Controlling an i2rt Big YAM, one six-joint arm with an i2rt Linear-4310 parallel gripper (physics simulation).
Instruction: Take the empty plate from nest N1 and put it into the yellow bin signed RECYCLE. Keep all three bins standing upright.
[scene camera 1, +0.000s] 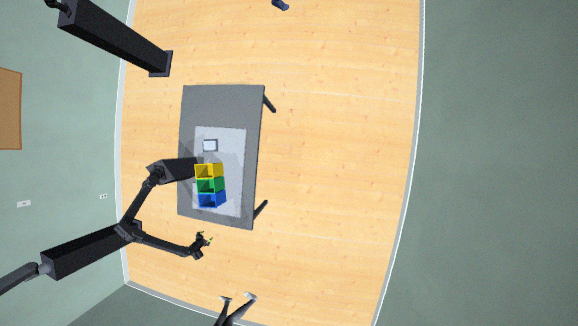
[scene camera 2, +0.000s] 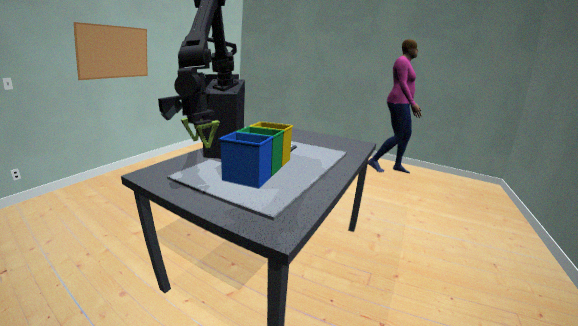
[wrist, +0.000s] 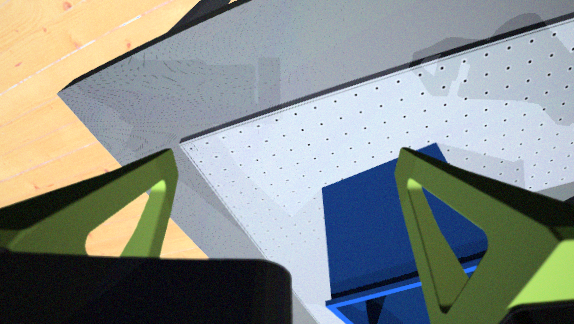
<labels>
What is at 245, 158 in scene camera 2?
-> A blue bin.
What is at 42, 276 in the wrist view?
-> The gripper.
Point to a blue bin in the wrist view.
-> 371, 263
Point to the gripper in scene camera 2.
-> At 201, 144
</labels>
